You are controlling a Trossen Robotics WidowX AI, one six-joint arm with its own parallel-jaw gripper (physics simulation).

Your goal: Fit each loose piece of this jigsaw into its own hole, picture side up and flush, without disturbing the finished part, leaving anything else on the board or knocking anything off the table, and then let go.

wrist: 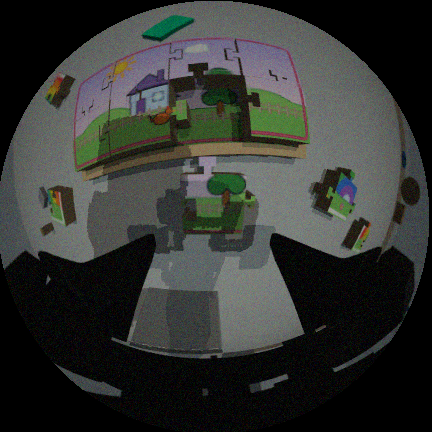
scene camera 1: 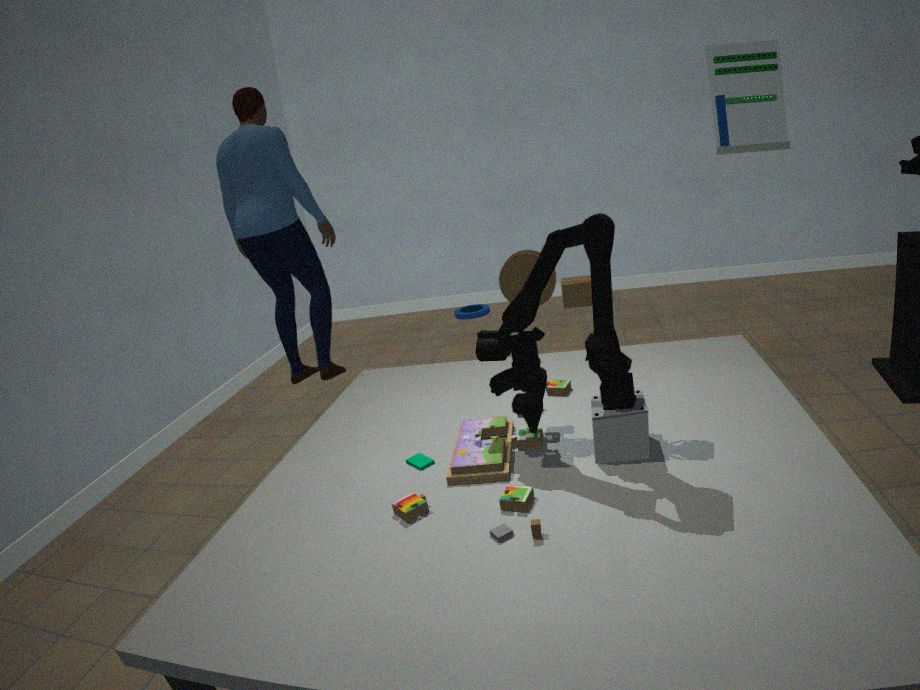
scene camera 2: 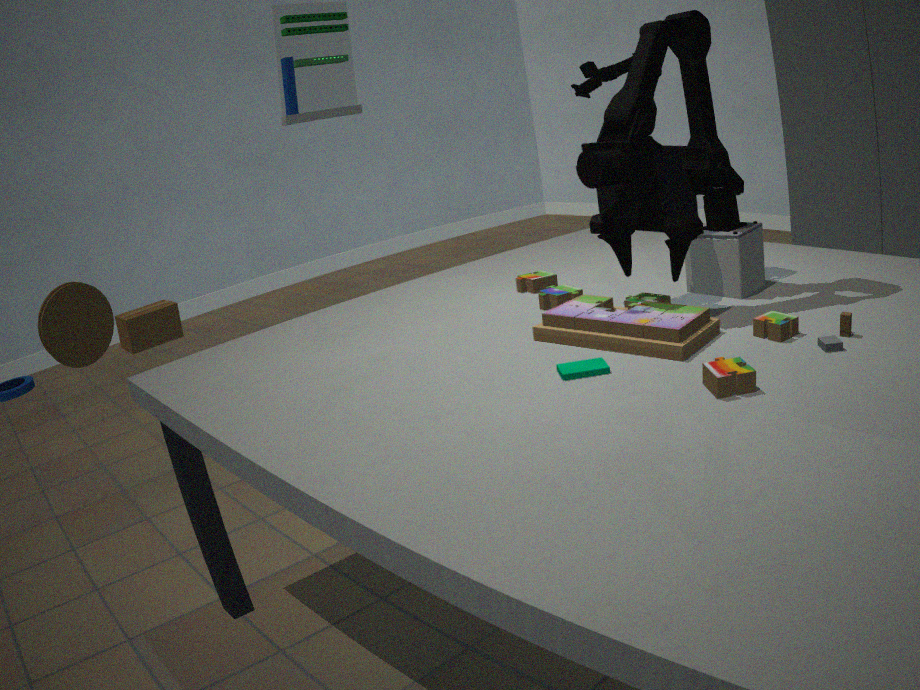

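Note:
The jigsaw board (scene camera 1: 479, 479) (scene camera 2: 609, 343) (wrist: 200, 151) lies flat with its finished sun, house and hill part in place. Its open hole (wrist: 232, 122) is right of the house and has a tree picture on its floor. The loose tree piece (scene camera 1: 529, 441) (scene camera 2: 648, 298) (wrist: 215, 206) lies picture side up on the table, on the robot's side of the board, apart from it and turned the same way as the hole. My gripper (scene camera 1: 533, 430) (scene camera 2: 652, 277) (wrist: 213, 239) is open and empty, with its fingertips a little above and to the robot's side of the tree piece.
A rainbow piece (scene camera 2: 561, 296) (wrist: 340, 192) and rainbow-coloured blocks (scene camera 1: 410, 506) (scene camera 2: 775, 325) (wrist: 61, 205) lie around the board. A green slab (scene camera 1: 419, 461) (scene camera 2: 583, 368) (wrist: 168, 27) is beyond it. A grey slab (scene camera 1: 501, 532) (scene camera 2: 830, 343) and small wooden block (scene camera 1: 535, 528) (scene camera 2: 845, 323) are at one side.

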